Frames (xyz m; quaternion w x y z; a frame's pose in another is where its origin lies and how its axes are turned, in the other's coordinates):
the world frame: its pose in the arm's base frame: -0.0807 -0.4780 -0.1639 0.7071 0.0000 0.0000 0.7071
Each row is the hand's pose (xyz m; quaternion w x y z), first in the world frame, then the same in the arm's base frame.
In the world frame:
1: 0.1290 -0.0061 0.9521 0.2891 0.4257 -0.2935 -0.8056
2: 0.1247 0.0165 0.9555 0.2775 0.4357 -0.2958 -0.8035
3: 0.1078 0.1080 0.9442 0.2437 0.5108 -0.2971 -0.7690
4: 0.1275 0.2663 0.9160 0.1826 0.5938 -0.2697 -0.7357
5: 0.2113 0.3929 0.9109 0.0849 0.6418 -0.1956 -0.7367
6: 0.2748 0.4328 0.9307 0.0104 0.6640 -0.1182 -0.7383
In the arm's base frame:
1: -0.0746 -0.3490 0.7882 0.7741 0.5086 0.0935 -0.3652
2: -0.0972 -0.3533 0.7916 0.7644 0.5173 0.0989 -0.3719
3: -0.1887 -0.3702 0.7803 0.7161 0.5713 0.1511 -0.3715
4: -0.3470 -0.3505 0.7521 0.6494 0.6106 0.2292 -0.3911
5: -0.4736 -0.2667 0.7470 0.5809 0.5921 0.3155 -0.4609
6: -0.5135 -0.2032 0.7668 0.5294 0.5531 0.3859 -0.5147

